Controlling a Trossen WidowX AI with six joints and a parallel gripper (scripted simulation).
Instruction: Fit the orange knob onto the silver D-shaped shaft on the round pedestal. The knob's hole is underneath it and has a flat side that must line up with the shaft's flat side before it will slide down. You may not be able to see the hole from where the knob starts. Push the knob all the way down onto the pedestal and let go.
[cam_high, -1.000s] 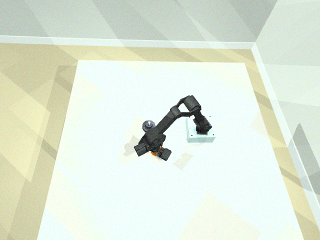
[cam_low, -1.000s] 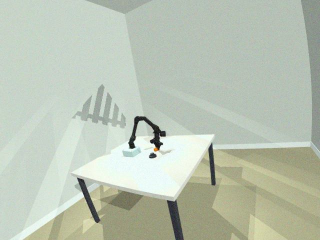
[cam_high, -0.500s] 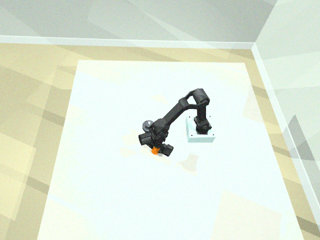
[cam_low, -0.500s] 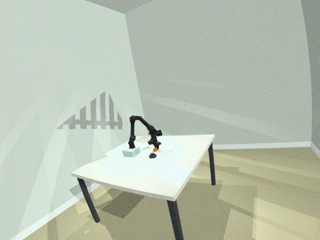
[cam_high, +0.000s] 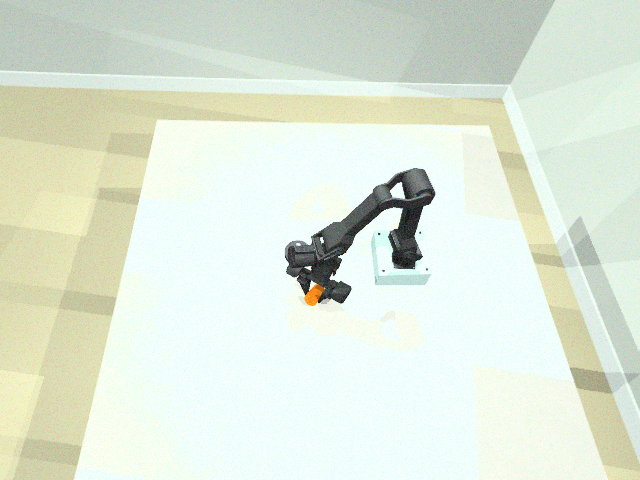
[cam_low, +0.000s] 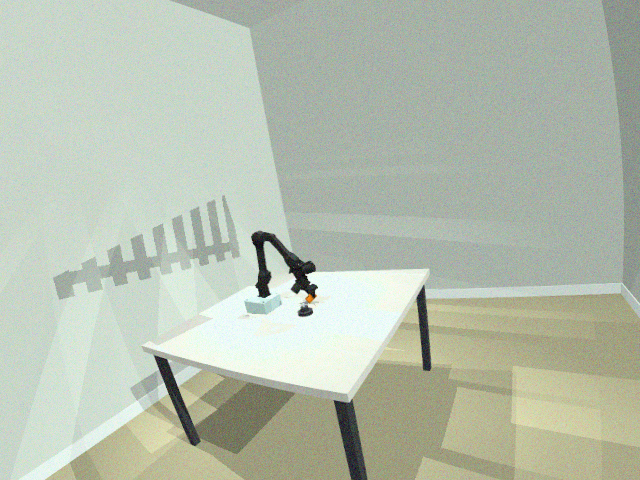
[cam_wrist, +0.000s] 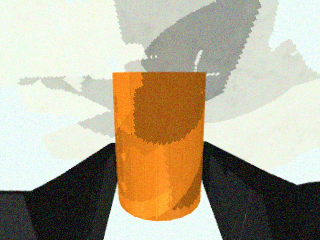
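Now: gripper tip 16 cm to the left of the round pedestal and 6 cm short of it. From my gripper tip the other things lie so: orange knob (1 cm above).
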